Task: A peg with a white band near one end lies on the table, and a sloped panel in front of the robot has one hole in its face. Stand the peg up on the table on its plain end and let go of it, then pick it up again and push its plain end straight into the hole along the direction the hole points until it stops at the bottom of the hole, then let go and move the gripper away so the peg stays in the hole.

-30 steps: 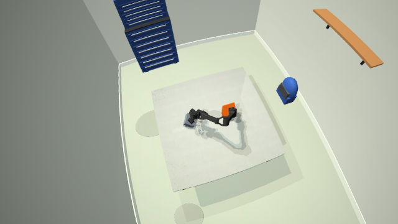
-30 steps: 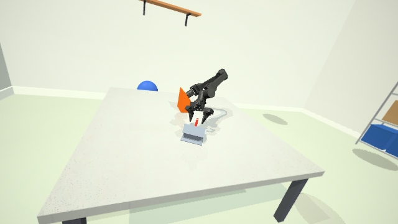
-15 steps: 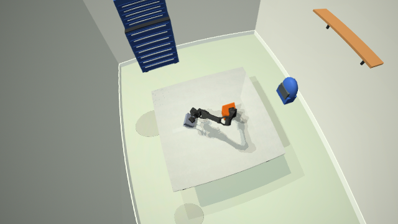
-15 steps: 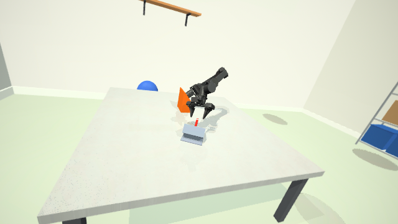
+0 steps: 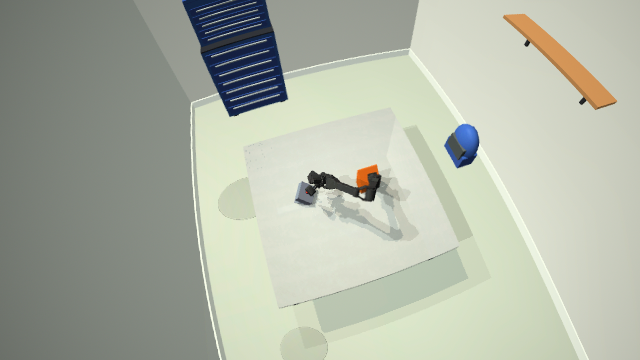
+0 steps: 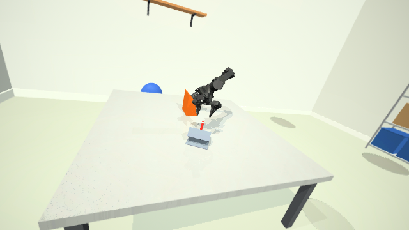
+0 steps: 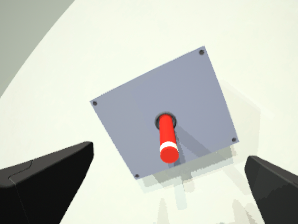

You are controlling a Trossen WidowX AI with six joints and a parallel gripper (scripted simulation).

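Right now the red peg is 50 mm below my gripper tip and 20 mm ahead of it. Round my gripper tip: grey sloped panel (100 mm below, 50 mm ahead, 20 mm to the right).
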